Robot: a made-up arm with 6 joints. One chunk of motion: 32 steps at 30 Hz.
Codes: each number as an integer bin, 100 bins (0 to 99) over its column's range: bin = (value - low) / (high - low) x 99, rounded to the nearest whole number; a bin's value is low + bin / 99 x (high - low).
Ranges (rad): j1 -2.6..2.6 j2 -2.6..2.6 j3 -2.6..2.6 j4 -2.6..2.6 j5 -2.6..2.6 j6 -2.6..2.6
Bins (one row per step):
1: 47 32 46 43 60 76
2: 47 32 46 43 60 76
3: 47 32 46 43 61 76
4: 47 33 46 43 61 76
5: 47 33 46 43 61 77
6: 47 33 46 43 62 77
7: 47 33 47 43 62 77
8: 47 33 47 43 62 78
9: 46 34 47 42 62 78
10: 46 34 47 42 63 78
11: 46 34 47 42 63 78
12: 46 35 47 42 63 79
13: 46 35 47 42 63 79
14: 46 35 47 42 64 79
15: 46 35 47 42 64 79
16: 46 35 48 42 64 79
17: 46 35 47 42 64 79
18: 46 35 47 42 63 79
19: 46 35 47 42 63 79
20: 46 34 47 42 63 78
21: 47 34 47 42 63 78
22: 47 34 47 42 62 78
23: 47 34 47 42 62 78
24: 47 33 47 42 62 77
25: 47 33 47 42 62 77
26: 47 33 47 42 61 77
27: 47 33 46 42 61 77
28: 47 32 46 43 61 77
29: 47 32 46 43 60 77
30: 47 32 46 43 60 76
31: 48 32 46 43 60 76
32: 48 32 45 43 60 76
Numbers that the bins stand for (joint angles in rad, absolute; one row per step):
1: -0.1313 -0.9192 -0.1838 -0.3414 0.5515 1.3919
2: -0.1313 -0.9192 -0.1838 -0.3414 0.5515 1.3919
3: -0.1313 -0.9192 -0.1838 -0.3414 0.6040 1.3919
4: -0.1313 -0.8667 -0.1838 -0.3414 0.6040 1.3919
5: -0.1313 -0.8667 -0.1838 -0.3414 0.6040 1.4444
6: -0.1313 -0.8667 -0.1838 -0.3414 0.6566 1.4444
7: -0.1313 -0.8667 -0.1313 -0.3414 0.6566 1.4444
8: -0.1313 -0.8667 -0.1313 -0.3414 0.6566 1.4970
9: -0.1838 -0.8141 -0.1313 -0.3939 0.6566 1.4970
10: -0.1838 -0.8141 -0.1313 -0.3939 0.7091 1.4970
11: -0.1838 -0.8141 -0.1313 -0.3939 0.7091 1.4970
12: -0.1838 -0.7616 -0.1313 -0.3939 0.7091 1.5495
13: -0.1838 -0.7616 -0.1313 -0.3939 0.7091 1.5495
14: -0.1838 -0.7616 -0.1313 -0.3939 0.7616 1.5495
15: -0.1838 -0.7616 -0.1313 -0.3939 0.7616 1.5495
16: -0.1838 -0.7616 -0.0788 -0.3939 0.7616 1.5495
17: -0.1838 -0.7616 -0.1313 -0.3939 0.7616 1.5495
18: -0.1838 -0.7616 -0.1313 -0.3939 0.7091 1.5495
19: -0.1838 -0.7616 -0.1313 -0.3939 0.7091 1.5495
20: -0.1838 -0.8141 -0.1313 -0.3939 0.7091 1.4970
21: -0.1313 -0.8141 -0.1313 -0.3939 0.7091 1.4970
22: -0.1313 -0.8141 -0.1313 -0.3939 0.6566 1.4970
23: -0.1313 -0.8141 -0.1313 -0.3939 0.6566 1.4970
24: -0.1313 -0.8667 -0.1313 -0.3939 0.6566 1.4444
25: -0.1313 -0.8667 -0.1313 -0.3939 0.6566 1.4444
26: -0.1313 -0.8667 -0.1313 -0.3939 0.6040 1.4444
27: -0.1313 -0.8667 -0.1838 -0.3939 0.6040 1.4444
28: -0.1313 -0.9192 -0.1838 -0.3414 0.6040 1.4444
29: -0.1313 -0.9192 -0.1838 -0.3414 0.5515 1.4444
30: -0.1313 -0.9192 -0.1838 -0.3414 0.5515 1.3919
31: -0.0788 -0.9192 -0.1838 -0.3414 0.5515 1.3919
32: -0.0788 -0.9192 -0.2364 -0.3414 0.5515 1.3919

